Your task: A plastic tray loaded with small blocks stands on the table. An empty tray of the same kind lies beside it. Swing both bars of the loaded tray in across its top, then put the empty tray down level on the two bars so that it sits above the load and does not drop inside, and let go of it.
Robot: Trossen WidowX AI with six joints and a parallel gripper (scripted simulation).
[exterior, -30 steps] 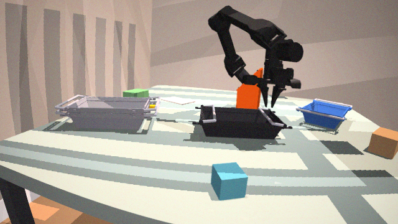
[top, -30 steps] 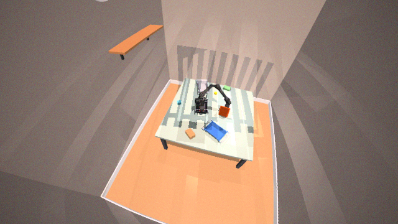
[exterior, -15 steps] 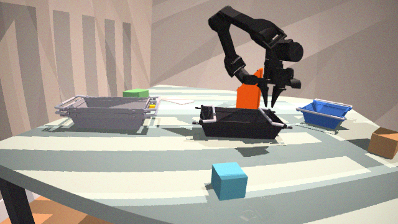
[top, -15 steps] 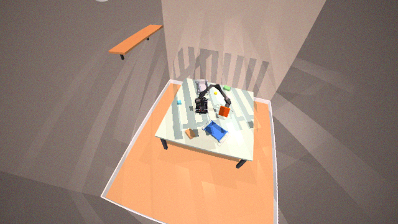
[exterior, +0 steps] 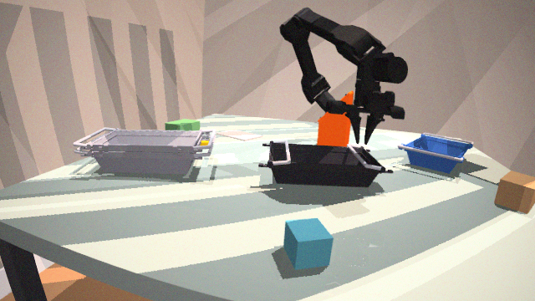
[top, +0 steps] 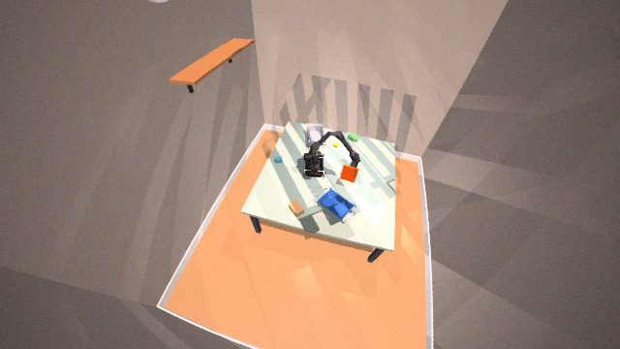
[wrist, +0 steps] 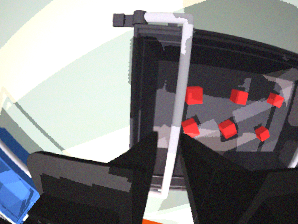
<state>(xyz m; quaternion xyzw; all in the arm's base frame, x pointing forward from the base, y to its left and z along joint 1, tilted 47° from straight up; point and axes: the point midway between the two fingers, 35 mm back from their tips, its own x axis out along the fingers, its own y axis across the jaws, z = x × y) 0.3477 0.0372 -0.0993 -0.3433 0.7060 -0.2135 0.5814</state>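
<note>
Right now the blue tray is 270 mm behind my gripper tip, 280 mm to the left of it and 40 mm below it. Round my gripper tip: orange block 40 mm ahead, 410 mm to the left, 60 mm below; green block 300 mm behind, 660 mm to the right, 70 mm below; cyan cube 380 mm ahead, 70 mm to the right, 70 mm below.
</note>
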